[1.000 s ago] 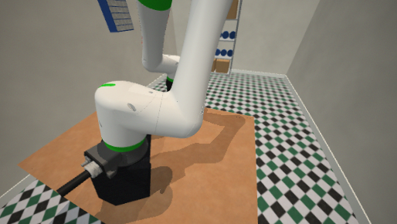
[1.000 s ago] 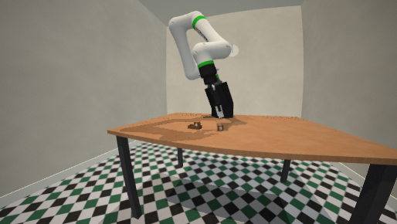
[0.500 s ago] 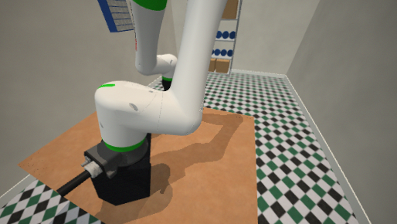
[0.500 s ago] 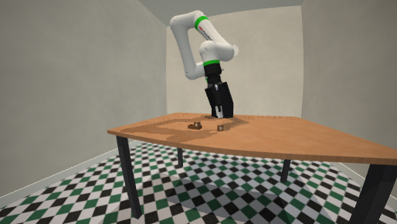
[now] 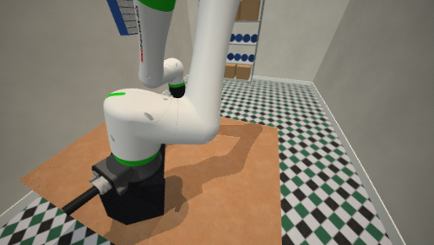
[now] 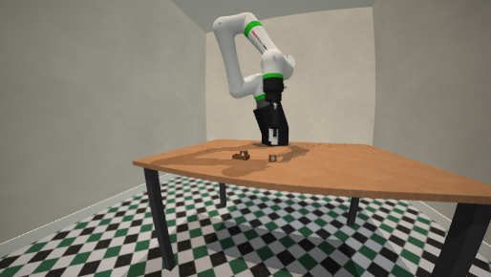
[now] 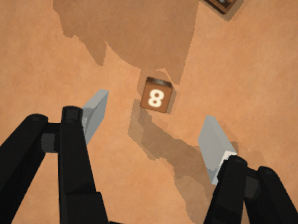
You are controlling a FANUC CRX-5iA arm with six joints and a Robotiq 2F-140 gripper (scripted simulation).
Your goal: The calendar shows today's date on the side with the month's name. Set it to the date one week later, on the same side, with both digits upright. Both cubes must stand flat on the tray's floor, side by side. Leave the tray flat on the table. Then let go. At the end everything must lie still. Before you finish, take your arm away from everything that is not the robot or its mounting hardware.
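Right now the brown cube is 10 cm below my hand. The rest, counted from my hand: brown calendar tray 16 cm to the right, 10 cm below, 1 cm ahead.
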